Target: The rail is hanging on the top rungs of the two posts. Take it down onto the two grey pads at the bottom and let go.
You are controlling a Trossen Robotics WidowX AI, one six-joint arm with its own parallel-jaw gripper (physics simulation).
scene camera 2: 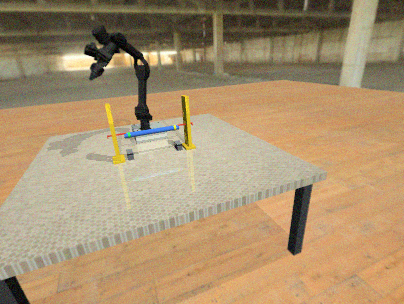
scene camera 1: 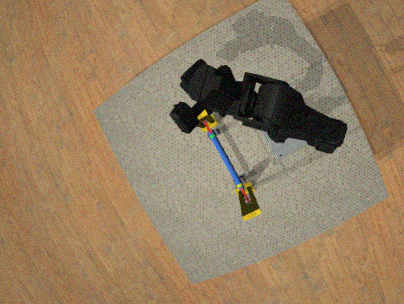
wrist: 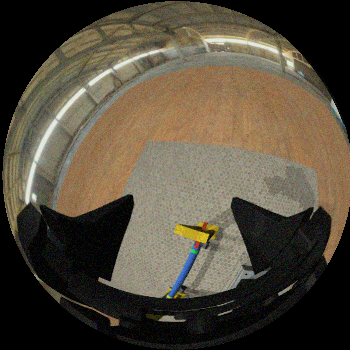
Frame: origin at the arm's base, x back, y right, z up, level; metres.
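Where they show: gripper, fingertip midpoint: (scene camera 2: 92,76) (scene camera 1: 186,95) (wrist: 184,201); arm's base at its link origin: (scene camera 2: 145,129) (scene camera 1: 274,131).
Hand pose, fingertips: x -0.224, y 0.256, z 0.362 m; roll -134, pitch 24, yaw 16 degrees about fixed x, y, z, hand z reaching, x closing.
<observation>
Each offset is from my fingertips to the top centre of the thing. Level surfaces: height alone.
The blue rail @(dy -0.238, dx -0.035, dz -0.292 m) (scene camera 1: 225,160) (scene camera 2: 152,132) (wrist: 184,272), with red ends and green and yellow bands, spans two yellow posts, raised above the table. One post @(dy -0.039, dx -0.019, dz -0.137 m) (scene camera 2: 115,140) (wrist: 187,231) is at its green-banded end, the other post @(dy -0.438, dx -0.051, dz -0.137 m) (scene camera 1: 251,215) (scene camera 2: 186,120) at its yellow-banded end. The rungs are too small to tell apart. Two small dark grey pads @(dy -0.101, dx -0.024, dz -0.393 m) (scene camera 2: 130,154) @(dy -0.376, dx -0.046, dz -0.393 m) (scene camera 2: 178,145) sit low, near the post feet. My gripper (scene camera 2: 91,63) (wrist: 184,201) is open and empty, high above the table; in the wrist view the green-banded end shows beyond and between the fingers.
The patterned tabletop @(dz -0.437 m) (scene camera 1: 165,210) (scene camera 2: 240,165) (wrist: 165,170) carries the posts and the arm's grey base plate (scene camera 1: 287,148). In scene camera 1 the black arm (scene camera 1: 275,105) passes beside the green-banded end's post and hides part of it. A wooden floor surrounds the table.
</observation>
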